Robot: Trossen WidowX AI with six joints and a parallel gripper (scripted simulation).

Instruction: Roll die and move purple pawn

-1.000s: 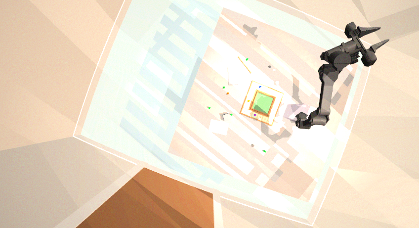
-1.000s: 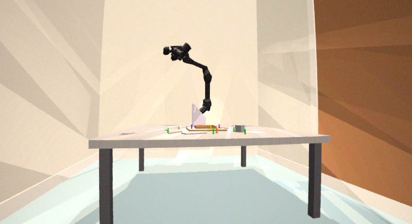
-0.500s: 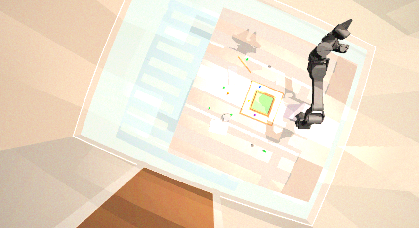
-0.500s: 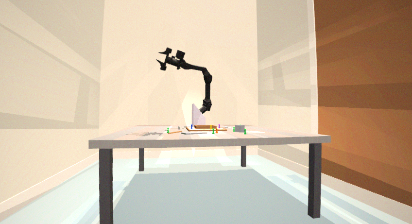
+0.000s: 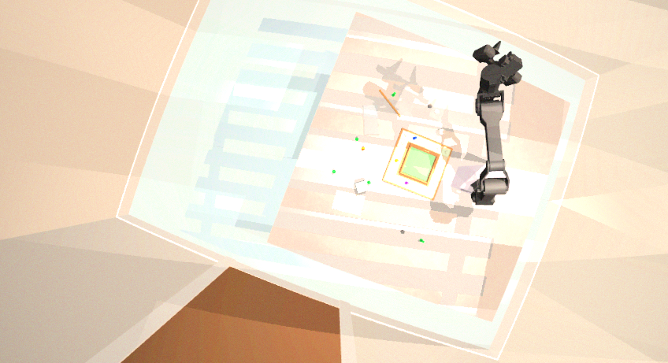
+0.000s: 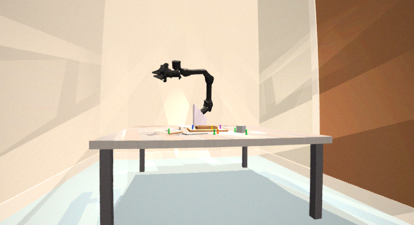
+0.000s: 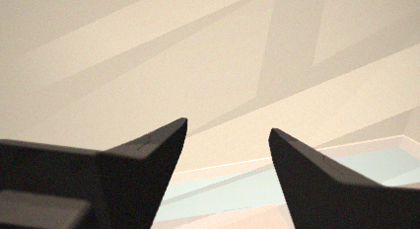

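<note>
The white die is 430 mm below my gripper tip, 230 mm to the left of it and 60 mm behind it. Round my gripper tip: blue pawn (410 mm below, 320 mm to the left, 60 mm ahead); green tray (430 mm to the left, 430 mm below, 20 mm behind); orange stick (440 mm below, 240 mm ahead, 200 mm to the left).
</note>
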